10 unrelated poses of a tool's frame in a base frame.
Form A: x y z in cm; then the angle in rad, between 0 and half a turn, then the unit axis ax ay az.
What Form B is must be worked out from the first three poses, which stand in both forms.
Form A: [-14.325 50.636 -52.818 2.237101 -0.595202 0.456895 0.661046]
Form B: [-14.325 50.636 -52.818 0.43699 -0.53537 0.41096 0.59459]
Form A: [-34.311 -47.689 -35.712 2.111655 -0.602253 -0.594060 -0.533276]
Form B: [-34.311 -47.689 -35.712 0.49251 -0.52415 -0.51702 -0.46411]
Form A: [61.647 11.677 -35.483 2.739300 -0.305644 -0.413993 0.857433]
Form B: [61.647 11.677 -35.483 0.19979 -0.29948 -0.40565 0.84015]
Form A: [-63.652 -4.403 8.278 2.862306 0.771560 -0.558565 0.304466]
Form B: [-63.652 -4.403 8.278 0.13919 0.76405 -0.55313 0.30150]
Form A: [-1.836 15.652 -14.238 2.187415 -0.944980 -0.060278 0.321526]
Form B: [-1.836 15.652 -14.238 0.45920 -0.83946 -0.05355 0.28562]
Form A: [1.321 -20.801 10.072 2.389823 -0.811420 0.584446 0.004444]
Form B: [1.321 -20.801 10.072 0.36710 -0.75477 0.54364 0.00413]
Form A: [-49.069 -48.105 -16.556 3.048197 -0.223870 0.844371 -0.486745]
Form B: [-49.069 -48.105 -16.556 0.04668 -0.22363 0.84345 -0.48621]
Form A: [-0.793 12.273 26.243 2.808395 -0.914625 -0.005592 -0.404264]
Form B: [-0.793 12.273 26.243 0.16583 -0.90196 -0.00551 -0.39867]
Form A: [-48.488 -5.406 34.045 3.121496 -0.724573 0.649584 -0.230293]
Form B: [-48.488 -5.406 34.045 0.01005 -0.72454 0.64955 -0.23028]
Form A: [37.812 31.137 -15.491 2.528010 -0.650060 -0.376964 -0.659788]
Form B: [37.812 31.137 -15.491 0.30200 -0.61971 -0.35936 -0.62898]
